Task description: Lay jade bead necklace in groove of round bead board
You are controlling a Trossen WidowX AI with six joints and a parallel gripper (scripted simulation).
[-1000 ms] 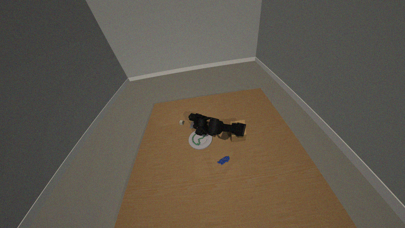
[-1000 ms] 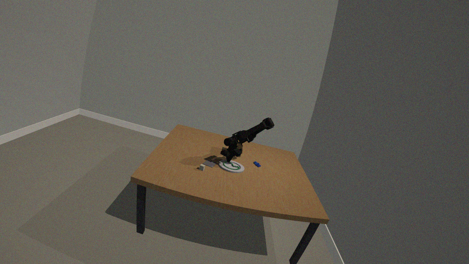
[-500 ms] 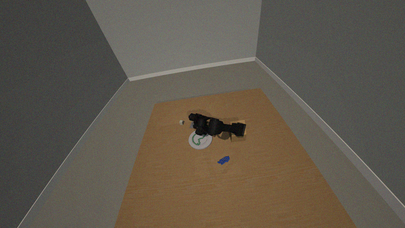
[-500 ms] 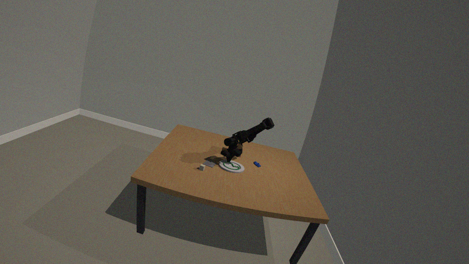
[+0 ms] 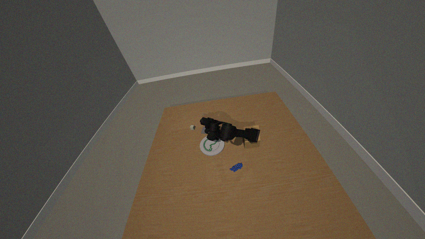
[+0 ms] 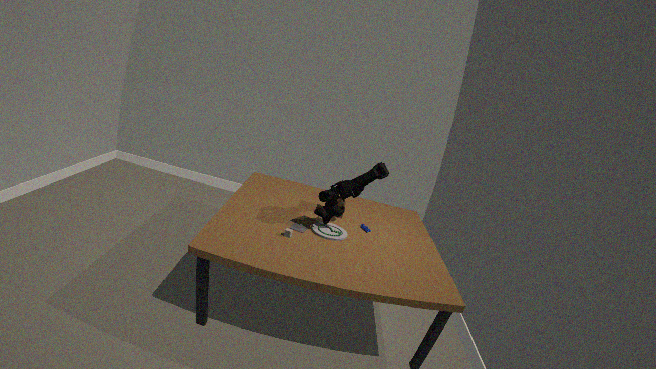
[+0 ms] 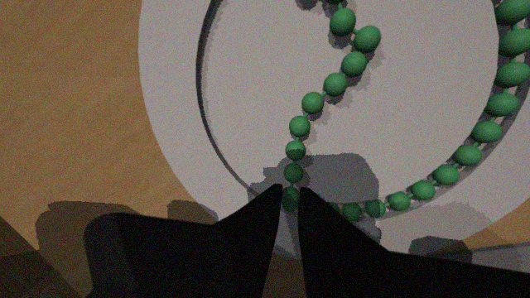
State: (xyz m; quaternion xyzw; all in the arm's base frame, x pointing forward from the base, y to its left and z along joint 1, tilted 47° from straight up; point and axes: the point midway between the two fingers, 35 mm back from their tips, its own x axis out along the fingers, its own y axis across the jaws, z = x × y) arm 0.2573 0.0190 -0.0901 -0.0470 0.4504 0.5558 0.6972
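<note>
The round bead board lies 5 cm ahead of my gripper tip, 3 cm to the left of it and 1 cm below it. Round my gripper tip: pale block (23 cm ahead, 17 cm to the right); then flat grey plate (13 cm to the right, 9 cm ahead, 2 cm below).
</note>
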